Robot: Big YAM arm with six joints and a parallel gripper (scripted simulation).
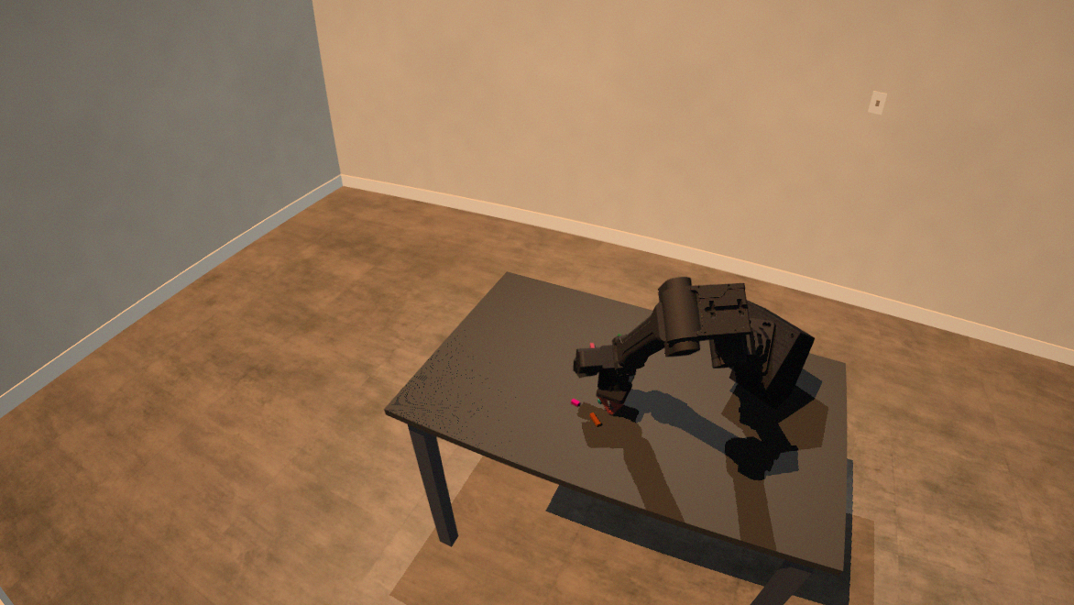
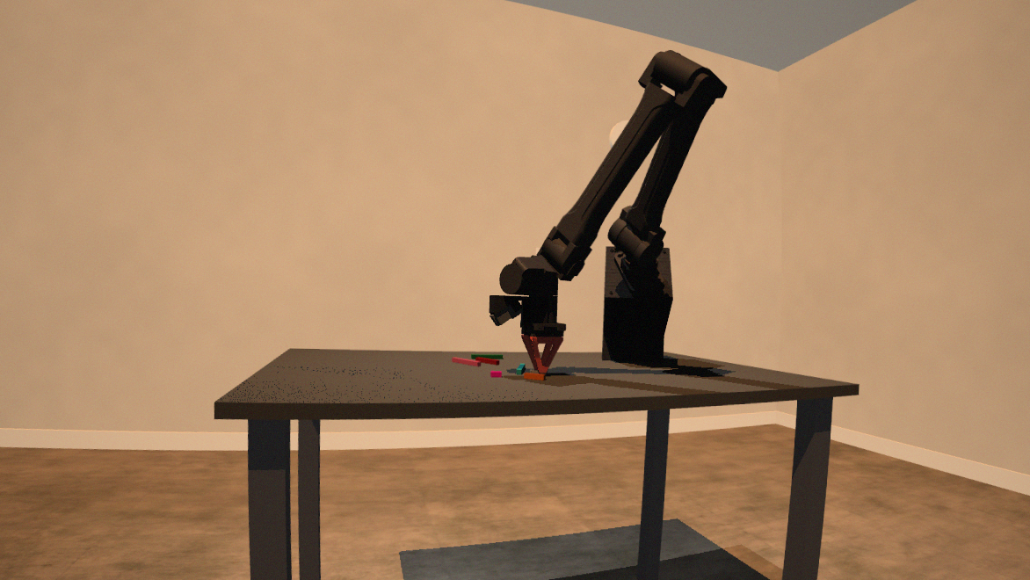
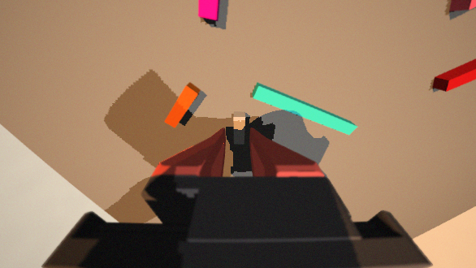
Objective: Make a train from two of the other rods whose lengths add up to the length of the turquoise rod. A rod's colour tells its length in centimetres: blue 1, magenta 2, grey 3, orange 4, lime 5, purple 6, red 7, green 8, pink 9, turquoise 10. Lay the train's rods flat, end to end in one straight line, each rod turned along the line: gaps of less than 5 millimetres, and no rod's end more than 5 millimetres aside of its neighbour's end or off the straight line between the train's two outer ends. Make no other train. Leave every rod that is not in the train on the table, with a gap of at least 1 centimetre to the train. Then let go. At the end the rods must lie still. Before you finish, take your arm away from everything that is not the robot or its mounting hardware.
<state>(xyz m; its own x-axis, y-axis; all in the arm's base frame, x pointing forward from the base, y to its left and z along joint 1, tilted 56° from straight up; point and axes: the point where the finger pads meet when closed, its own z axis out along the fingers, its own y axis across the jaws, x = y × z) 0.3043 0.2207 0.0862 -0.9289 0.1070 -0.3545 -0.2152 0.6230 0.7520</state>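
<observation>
The grey rod is 1 cm ahead of my hand and 1 cm below it. Also, from my hand: turquoise rod: 4 cm ahead, 5 cm to the right, 1 cm below; then orange rod: 2 cm ahead, 5 cm to the left, 1 cm below; then magenta rod: 9 cm ahead, 4 cm to the left, 1 cm below.
</observation>
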